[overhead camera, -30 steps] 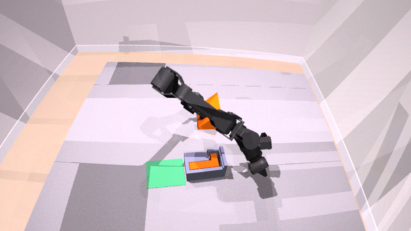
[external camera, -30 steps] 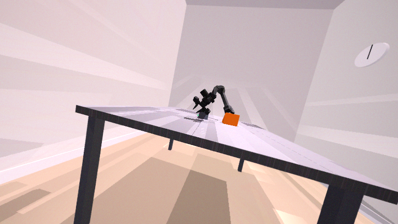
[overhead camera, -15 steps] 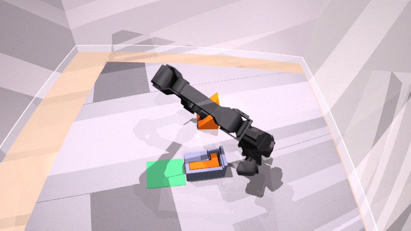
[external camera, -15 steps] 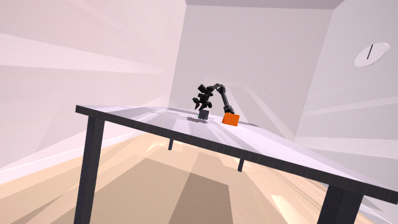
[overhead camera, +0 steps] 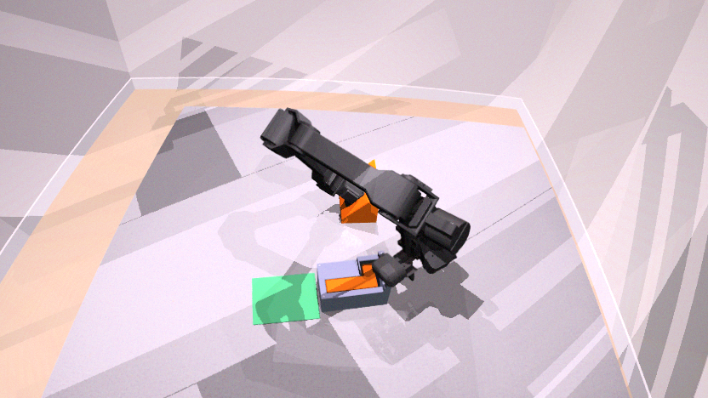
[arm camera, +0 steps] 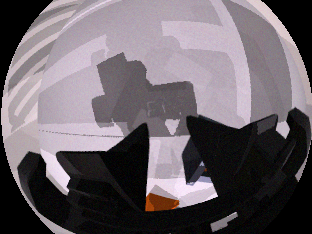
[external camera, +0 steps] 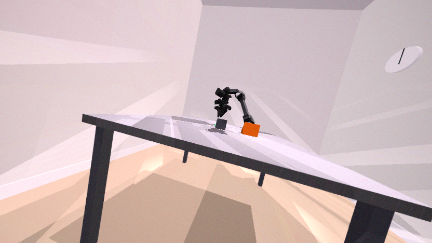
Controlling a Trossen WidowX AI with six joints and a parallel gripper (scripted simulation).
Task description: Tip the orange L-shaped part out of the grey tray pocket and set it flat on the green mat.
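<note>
Now: gripper tip 30 mm past the orange L-shaped part, 120 mm to the left of it and 50 mm above it. The rest, counted from my gripper tip: green mat 20 mm behind, 290 mm to the right, 120 mm below.
</note>
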